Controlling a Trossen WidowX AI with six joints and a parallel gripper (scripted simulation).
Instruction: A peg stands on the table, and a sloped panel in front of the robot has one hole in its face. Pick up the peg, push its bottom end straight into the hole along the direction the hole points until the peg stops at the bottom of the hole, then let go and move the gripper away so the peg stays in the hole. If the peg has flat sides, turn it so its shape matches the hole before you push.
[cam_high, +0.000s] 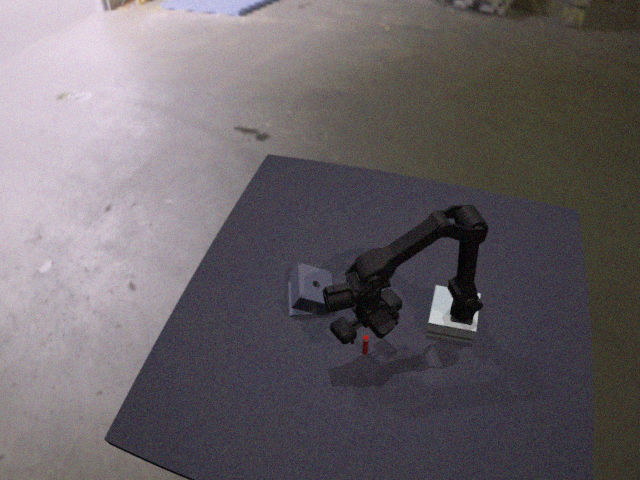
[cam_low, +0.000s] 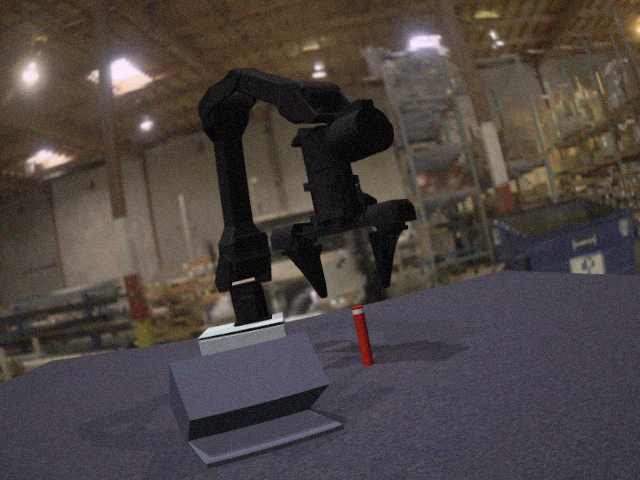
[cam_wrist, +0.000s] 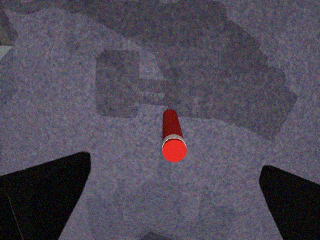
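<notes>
My gripper tip is now 40 mm above the red peg. Round my gripper tip: sloped panel (200 mm ahead, 150 mm to the right, 60 mm below); then thin base plate (210 mm ahead, 140 mm to the right, 100 mm below).
</notes>
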